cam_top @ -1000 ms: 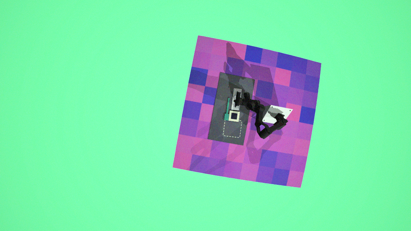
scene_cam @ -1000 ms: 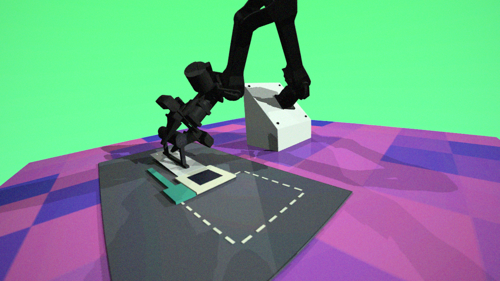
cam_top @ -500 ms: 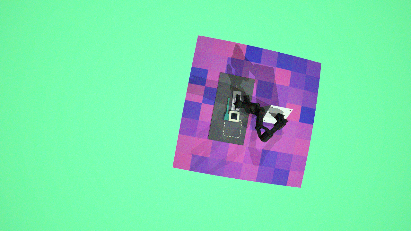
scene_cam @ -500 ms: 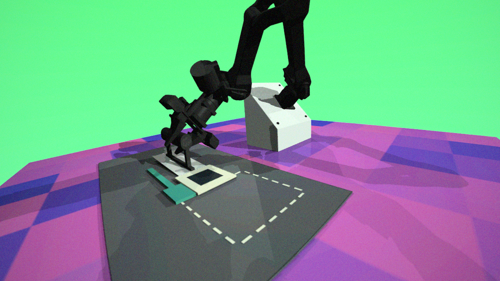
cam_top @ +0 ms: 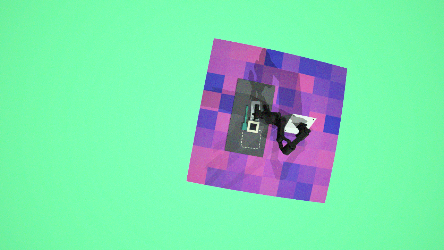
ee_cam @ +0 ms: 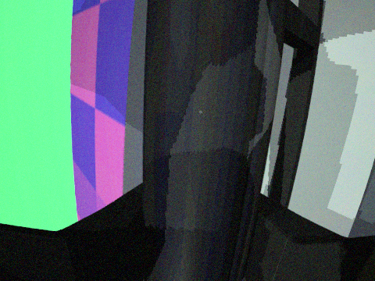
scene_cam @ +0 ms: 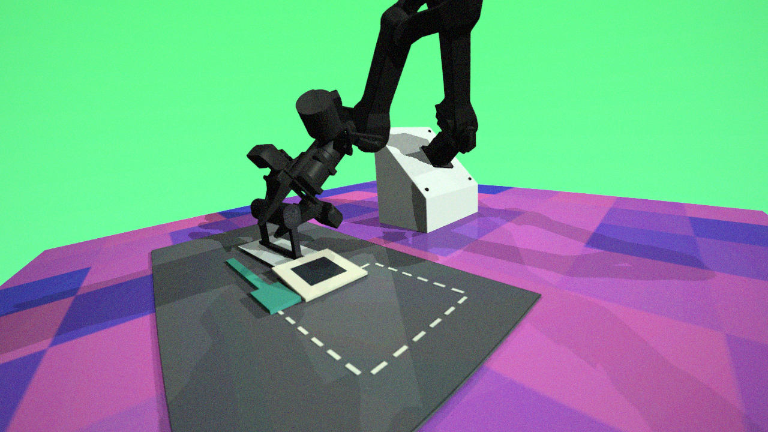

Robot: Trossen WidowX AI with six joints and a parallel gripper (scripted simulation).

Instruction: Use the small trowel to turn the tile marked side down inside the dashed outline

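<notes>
The dark mat lies 3 cm to the left of my gripper tip and 7 cm below it. The rest, counted from my gripper tip: cream tile: 4 cm behind, 10 cm to the left, 5 cm below; teal l-shaped strip: 4 cm ahead, 7 cm to the left, 5 cm below; small trowel: 3 cm behind, 1 cm below.
</notes>
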